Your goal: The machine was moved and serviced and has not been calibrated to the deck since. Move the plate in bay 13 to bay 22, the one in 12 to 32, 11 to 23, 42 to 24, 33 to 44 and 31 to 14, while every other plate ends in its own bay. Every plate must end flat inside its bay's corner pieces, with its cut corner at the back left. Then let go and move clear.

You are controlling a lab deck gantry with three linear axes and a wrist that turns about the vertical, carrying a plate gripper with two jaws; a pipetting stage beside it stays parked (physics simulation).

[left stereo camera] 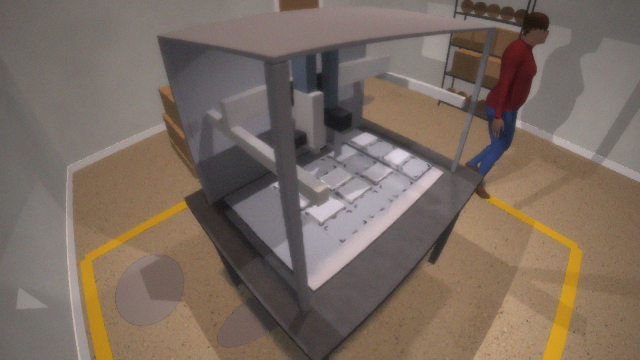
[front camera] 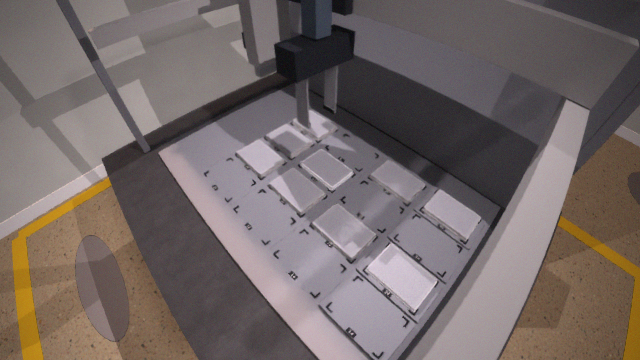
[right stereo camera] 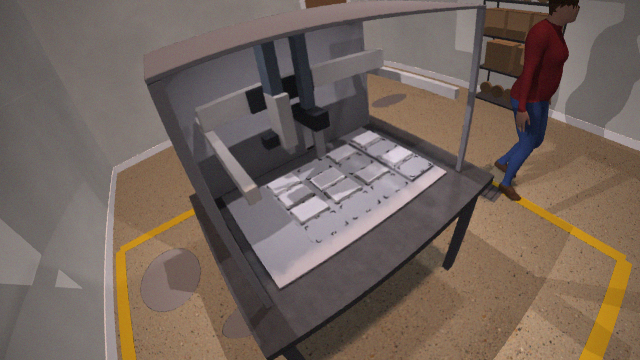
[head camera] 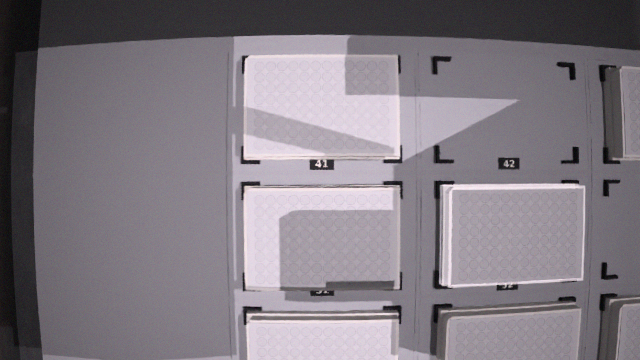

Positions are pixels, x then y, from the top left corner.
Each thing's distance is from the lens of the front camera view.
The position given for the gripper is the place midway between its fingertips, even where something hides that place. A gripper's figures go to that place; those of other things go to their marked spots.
gripper [front camera: 317, 117]: 0.65 m
plate [front camera: 289, 141]: 0.81 m
